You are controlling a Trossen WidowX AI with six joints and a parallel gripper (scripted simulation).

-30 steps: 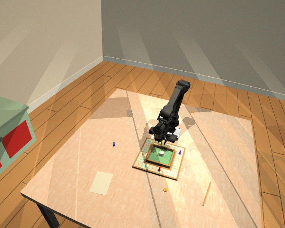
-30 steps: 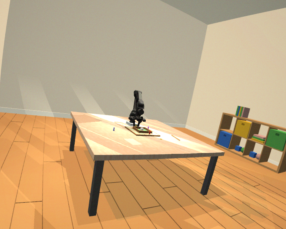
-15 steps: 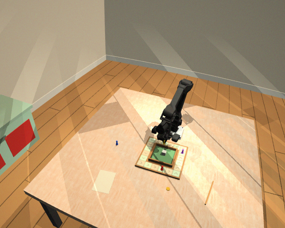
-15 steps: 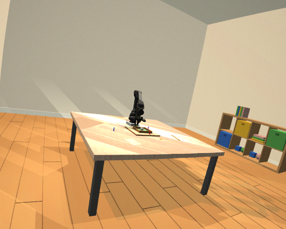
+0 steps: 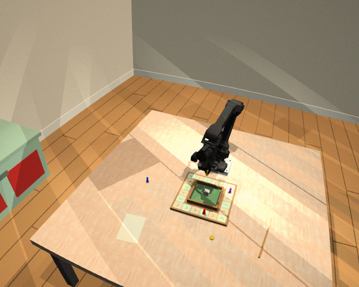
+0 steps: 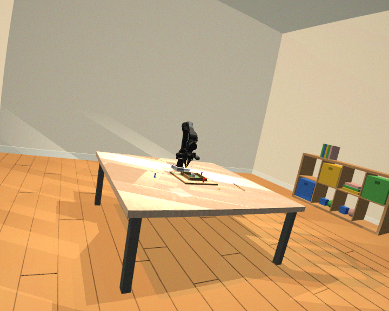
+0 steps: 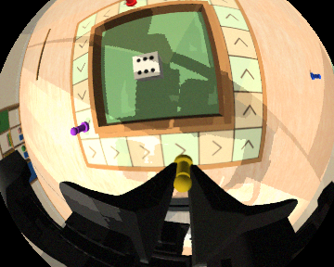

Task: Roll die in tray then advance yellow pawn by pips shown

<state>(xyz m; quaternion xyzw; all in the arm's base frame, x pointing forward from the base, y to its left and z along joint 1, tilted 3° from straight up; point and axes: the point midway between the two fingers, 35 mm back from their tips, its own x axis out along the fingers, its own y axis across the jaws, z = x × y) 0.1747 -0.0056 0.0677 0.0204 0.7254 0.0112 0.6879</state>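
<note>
My gripper tip is 8 cm short of the white die, 4 cm to the right of it and 4 cm above it. Also, from my gripper tip: purple pawn: 1 cm ahead, 14 cm to the left, 4 cm below; then green tray: 10 cm ahead, 4 cm to the left, 6 cm below; then yellow pawn: 1 cm above.
</note>
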